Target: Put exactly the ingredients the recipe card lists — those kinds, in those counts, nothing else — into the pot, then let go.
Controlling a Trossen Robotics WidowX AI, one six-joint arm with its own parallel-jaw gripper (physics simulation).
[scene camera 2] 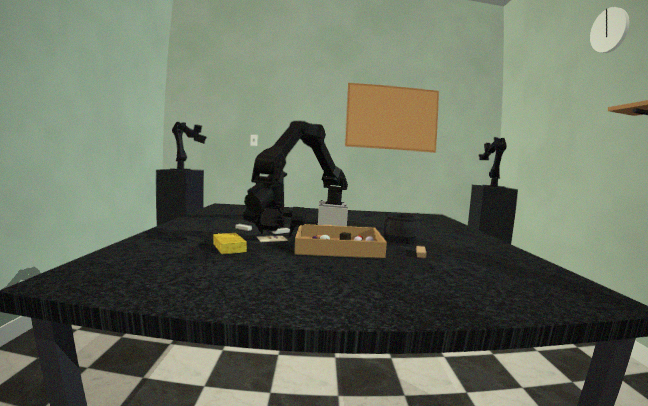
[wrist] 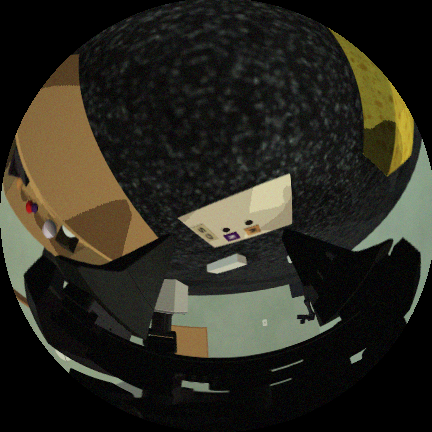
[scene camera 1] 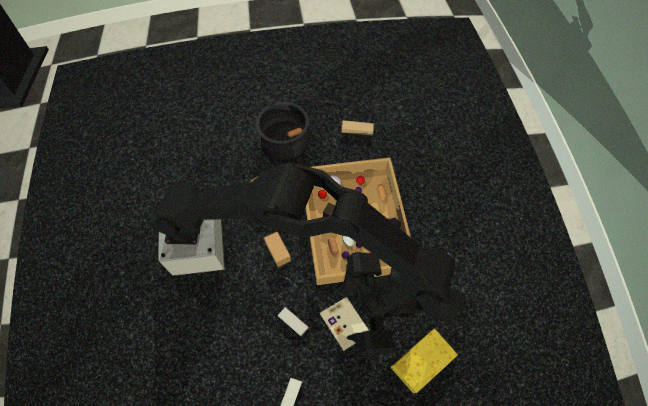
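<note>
The recipe card [scene camera 1: 343, 320] [wrist: 272, 200] lies on the table; one dot stands beside its purple icon and one beside its orange icon. My gripper [wrist: 229, 236] is open and empty, low near the card; in the first scene view the arm hides part of the card. The black pot [scene camera 1: 282, 149] holds one orange-brown sausage-shaped piece [scene camera 1: 295, 132]. The wooden tray [scene camera 1: 325, 279] [scene camera 2: 340, 248] [wrist: 60, 130] holds red balls [scene camera 1: 360, 180] [wrist: 31, 206], purple balls [scene camera 1: 345, 255], two sausage-shaped pieces [scene camera 1: 382, 193] [scene camera 1: 333, 246], pale egg shapes [scene camera 1: 348, 240] and a dark cube [scene camera 1: 329, 210]. The arm hides some contents.
A yellow sponge [scene camera 1: 425, 360] [scene camera 2: 230, 243] [wrist: 375, 90] lies beside the card. White blocks [scene camera 1: 293, 321] [scene camera 1: 291, 392] lie on its other side. Wooden blocks [scene camera 1: 357, 127] [scene camera 1: 277, 249] lie near the tray. The robot base [scene camera 1: 192, 262] stands at the left.
</note>
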